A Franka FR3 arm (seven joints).
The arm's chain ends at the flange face. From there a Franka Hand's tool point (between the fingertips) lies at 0.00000 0.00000 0.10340 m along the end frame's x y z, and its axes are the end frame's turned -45 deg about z.
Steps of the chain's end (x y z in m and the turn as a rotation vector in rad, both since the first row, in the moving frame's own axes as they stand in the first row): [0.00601, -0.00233, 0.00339, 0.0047, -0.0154, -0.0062]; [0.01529, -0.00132, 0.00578, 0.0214, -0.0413, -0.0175]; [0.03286, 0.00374, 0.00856, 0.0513, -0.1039, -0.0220]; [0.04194, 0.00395, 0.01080, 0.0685, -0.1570, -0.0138]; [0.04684, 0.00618, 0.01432, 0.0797, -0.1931, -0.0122]
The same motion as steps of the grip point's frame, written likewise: [0.00511, 0.00114, 0.00338, 0.0142, -0.0076, -0.0062]; [0.01025, 0.00531, 0.00567, 0.0443, -0.0141, -0.0175]; [0.01663, 0.01460, 0.00787, 0.1097, -0.0372, -0.0220]; [0.02031, 0.01609, 0.00929, 0.1595, -0.0626, -0.0138]; [0.02040, 0.01774, 0.01207, 0.1929, -0.0802, -0.0122]
